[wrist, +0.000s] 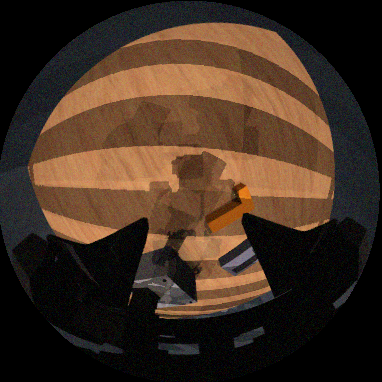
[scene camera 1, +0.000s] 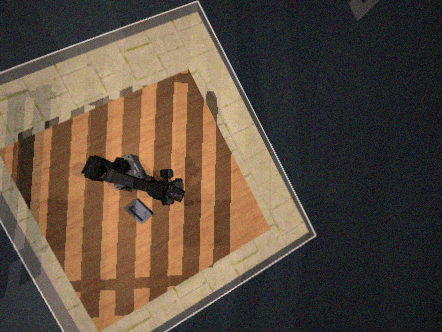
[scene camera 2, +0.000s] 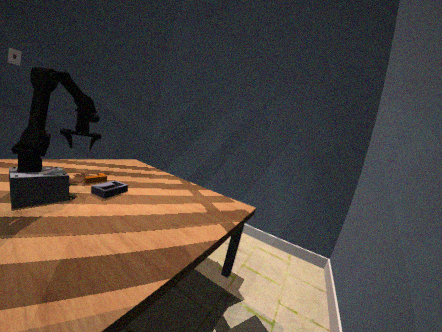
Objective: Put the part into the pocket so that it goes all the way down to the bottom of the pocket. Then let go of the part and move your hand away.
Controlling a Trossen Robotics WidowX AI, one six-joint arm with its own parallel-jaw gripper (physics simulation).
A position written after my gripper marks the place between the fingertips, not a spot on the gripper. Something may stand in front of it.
Note:
My gripper [wrist: 196, 220] is open, holding nothing. Also in view: an orange L-shaped part [wrist: 226, 214]. Further things: a pocket block [wrist: 242, 256].

